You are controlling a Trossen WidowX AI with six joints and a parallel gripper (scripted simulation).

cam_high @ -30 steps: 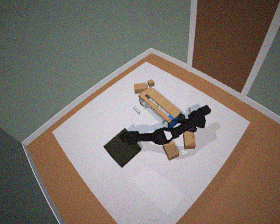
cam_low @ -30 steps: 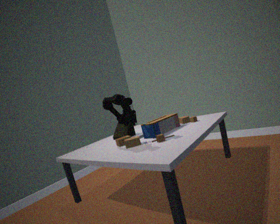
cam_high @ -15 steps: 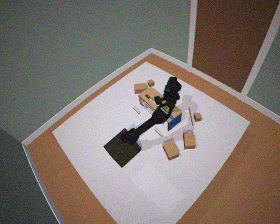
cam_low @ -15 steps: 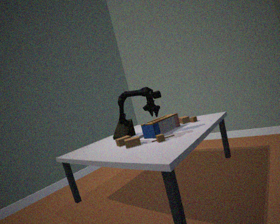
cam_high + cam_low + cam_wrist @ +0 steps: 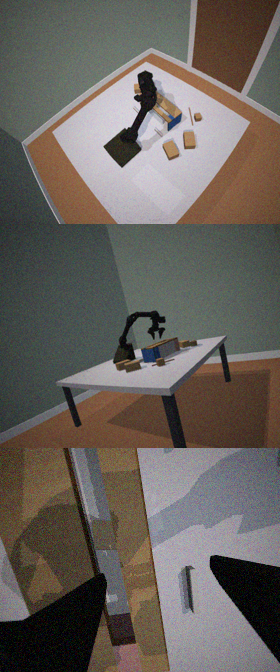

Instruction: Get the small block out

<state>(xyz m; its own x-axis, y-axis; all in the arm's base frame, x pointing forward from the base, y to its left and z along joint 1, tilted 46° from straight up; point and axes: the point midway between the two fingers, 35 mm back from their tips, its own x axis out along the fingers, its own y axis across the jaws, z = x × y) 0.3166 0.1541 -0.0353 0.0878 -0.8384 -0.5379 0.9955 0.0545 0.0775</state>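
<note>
Right now the small tan block is 70 mm below my gripper tip, 50 mm ahead of it and 30 mm to the right of it. From my gripper tip the other things lie so: thin stick 280 mm to the right, 230 mm ahead, 160 mm below.
</note>
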